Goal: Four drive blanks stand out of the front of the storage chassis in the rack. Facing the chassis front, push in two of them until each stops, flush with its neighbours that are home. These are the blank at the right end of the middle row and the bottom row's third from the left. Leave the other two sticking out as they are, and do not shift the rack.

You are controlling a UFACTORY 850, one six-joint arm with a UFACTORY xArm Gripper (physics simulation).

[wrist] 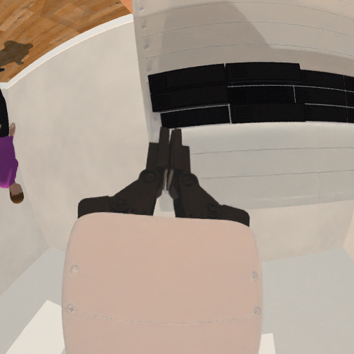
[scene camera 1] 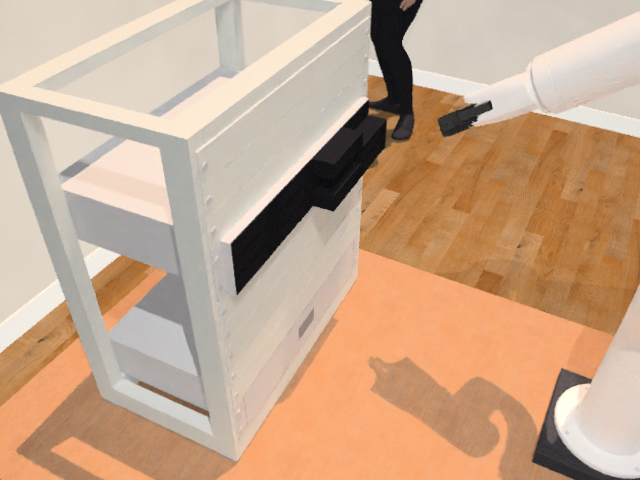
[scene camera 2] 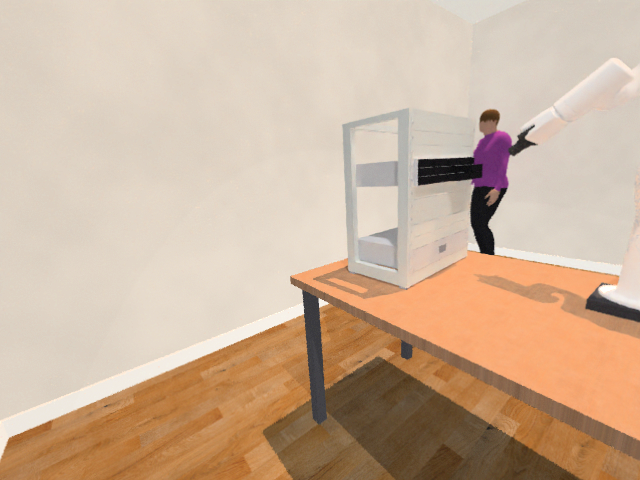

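Note:
The rack (scene camera 1: 180, 206) (scene camera 2: 404, 206) stands upright on the table; its storage chassis has a black front. The wrist view is upside down, with the chassis's right end at left. There the middle row's right-end blank (wrist: 190, 98) stands out, as do the bottom row's third-from-left blank (wrist: 262, 71), the bottom row's right-end blank (wrist: 186, 77) and the top row's third-from-left blank (wrist: 267, 113) (scene camera 1: 338, 147). The top row's right-end blank (wrist: 195, 116) sits back. My gripper (scene camera 1: 444, 128) (scene camera 2: 512, 151) (wrist: 168, 140) is shut and empty, apart from the chassis, out in front of its right end.
A person (scene camera 1: 392, 56) (scene camera 2: 492, 160) (wrist: 7, 155) in a purple top stands beyond the rack's right side. A light box (scene camera 1: 121, 206) shows inside the rack behind the chassis front, and a lower box (scene camera 1: 155, 356) below. The arm's base (scene camera 1: 552, 439) stands on the orange table (scene camera 2: 491, 341).

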